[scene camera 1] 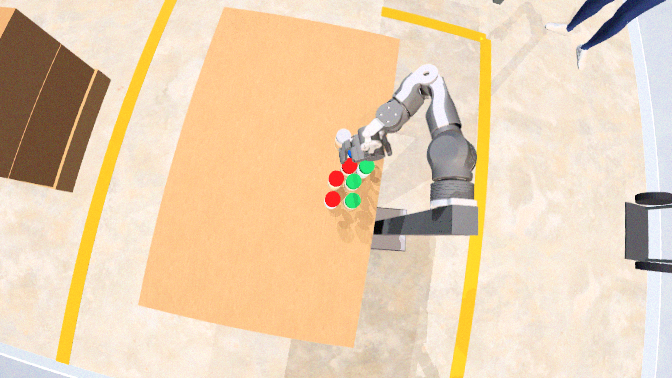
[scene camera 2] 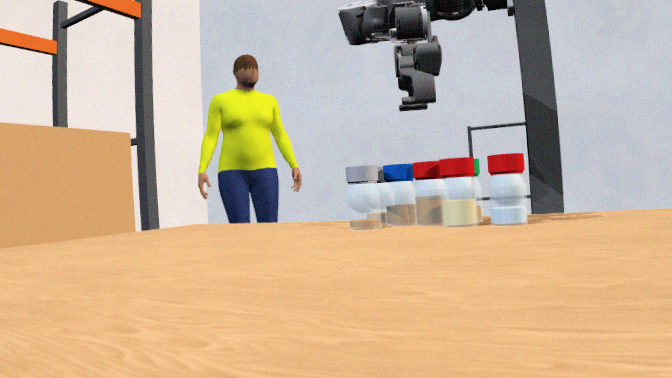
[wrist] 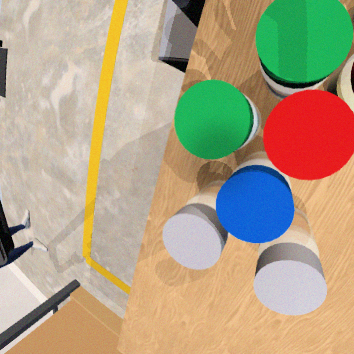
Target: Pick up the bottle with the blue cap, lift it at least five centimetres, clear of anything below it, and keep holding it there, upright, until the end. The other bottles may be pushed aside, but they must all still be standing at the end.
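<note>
The blue-capped bottle (scene camera 1: 349, 154) (scene camera 2: 398, 172) (wrist: 255, 205) stands upright on the table, close among other bottles. In scene camera 1 the gripper hides most of it. My gripper (scene camera 1: 366, 153) (scene camera 2: 415, 107) is open and empty, pointing down well above the caps. Its fingers do not show in the wrist view. A grey-capped bottle (scene camera 2: 362, 174) (wrist: 290, 286) and another grey-capped bottle (wrist: 194, 240) stand on one side of the blue cap. A red-capped bottle (scene camera 1: 349, 166) (wrist: 310, 135) and a green-capped bottle (scene camera 1: 366, 166) (wrist: 214, 119) stand on the other side.
More red-capped bottles (scene camera 1: 336, 178) (scene camera 1: 332, 199) and green-capped bottles (scene camera 1: 353, 181) (scene camera 1: 352, 200) stand upright farther along the table (scene camera 1: 240, 200) (scene camera 2: 250, 300). The bottles are near the table edge on the robot's side. A person (scene camera 2: 247, 130) stands beyond the table.
</note>
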